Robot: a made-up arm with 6 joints.
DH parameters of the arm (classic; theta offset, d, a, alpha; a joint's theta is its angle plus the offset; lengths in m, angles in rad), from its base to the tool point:
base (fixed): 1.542 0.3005 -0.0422 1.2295
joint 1: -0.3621 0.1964 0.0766 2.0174
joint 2: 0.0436 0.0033 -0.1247 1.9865
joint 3: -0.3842 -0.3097 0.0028 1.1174
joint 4: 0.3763 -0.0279 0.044 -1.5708
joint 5: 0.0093 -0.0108 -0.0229 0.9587
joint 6: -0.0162 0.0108 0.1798 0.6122
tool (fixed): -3.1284 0.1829 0 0
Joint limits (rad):
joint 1: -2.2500..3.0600
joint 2: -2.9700..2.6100
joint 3: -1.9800..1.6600
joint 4: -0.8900..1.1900
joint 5: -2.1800..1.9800
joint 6: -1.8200..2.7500
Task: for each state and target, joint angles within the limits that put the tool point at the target. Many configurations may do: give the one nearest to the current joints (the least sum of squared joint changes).
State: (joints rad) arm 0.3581 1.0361 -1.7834 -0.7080 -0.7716 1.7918
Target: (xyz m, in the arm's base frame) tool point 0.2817 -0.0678 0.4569
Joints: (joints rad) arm -0.3879 0.5719 -1.6654 -0.6049 -0.8196 2.0846
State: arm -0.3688 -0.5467 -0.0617 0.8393 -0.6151 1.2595
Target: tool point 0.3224 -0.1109 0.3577
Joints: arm -0.2979 -0.6762 0.0010 0.5408 -0.5610 0.9537
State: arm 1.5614 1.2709 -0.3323 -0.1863 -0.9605 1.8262
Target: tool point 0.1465 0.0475 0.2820
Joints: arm 1.1269 1.1608 -0.3722 -0.2583 -0.9806 2.0440
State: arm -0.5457 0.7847 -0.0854 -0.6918 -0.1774 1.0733
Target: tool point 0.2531 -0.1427 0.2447
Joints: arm -0.5466 0.7583 0.3787 -0.4328 0.0692 1.4064
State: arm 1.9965 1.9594 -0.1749 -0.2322 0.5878 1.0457
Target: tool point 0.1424 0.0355 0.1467
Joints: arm 2.0308 2.3759 -0.0615 -0.5441 0.7742 0.8758
